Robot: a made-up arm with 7 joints.
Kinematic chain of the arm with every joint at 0, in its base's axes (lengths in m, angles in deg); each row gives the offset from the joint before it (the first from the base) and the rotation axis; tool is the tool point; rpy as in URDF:
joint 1: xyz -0.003 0 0.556 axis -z
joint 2: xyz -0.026 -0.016 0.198 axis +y
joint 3: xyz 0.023 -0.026 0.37 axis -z
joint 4: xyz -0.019 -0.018 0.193 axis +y
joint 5: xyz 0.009 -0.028 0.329 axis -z
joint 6: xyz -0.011 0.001 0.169 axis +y
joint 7: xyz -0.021 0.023 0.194 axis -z
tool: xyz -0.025 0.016 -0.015 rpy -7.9 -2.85 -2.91
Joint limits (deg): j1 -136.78..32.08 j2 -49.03..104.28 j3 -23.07..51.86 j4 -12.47..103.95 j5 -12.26..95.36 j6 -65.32..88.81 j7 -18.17..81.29
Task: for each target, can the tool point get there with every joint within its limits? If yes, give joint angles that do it. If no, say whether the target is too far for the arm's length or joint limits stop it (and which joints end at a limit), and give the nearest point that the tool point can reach.
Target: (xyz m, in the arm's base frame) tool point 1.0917 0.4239 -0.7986
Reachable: no: too far | nearest point 0.7514 0.2921 -0.0115 | short by 0.868 m
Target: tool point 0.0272 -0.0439 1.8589
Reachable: yes | joints -73.59 -31.11 -0.51 51.14 74.12 4.82 33.43
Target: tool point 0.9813 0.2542 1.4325
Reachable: yes | joints -21.28 51.93 33.03 6.55 76.09 11.25 22.22
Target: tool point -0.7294 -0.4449 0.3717
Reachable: no: joint limits stop it (at a limit: joint 1, joint 3, joint 4) | nearest point -0.4177 -0.0086 0.2624 | short by 0.547 m
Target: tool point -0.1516 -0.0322 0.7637
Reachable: no: joint limits stop it (at a limit: joint 1, joint 3, joint 4, joint 6, joint 7) | nearest point -0.4444 0.2162 0.7968 | short by 0.385 m
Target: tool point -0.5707 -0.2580 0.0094
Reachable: no: joint limits stop it (at a limit: joint 1, joint 2, joint 3) | nearest point -0.4153 -0.0053 0.1131 | short by 0.314 m
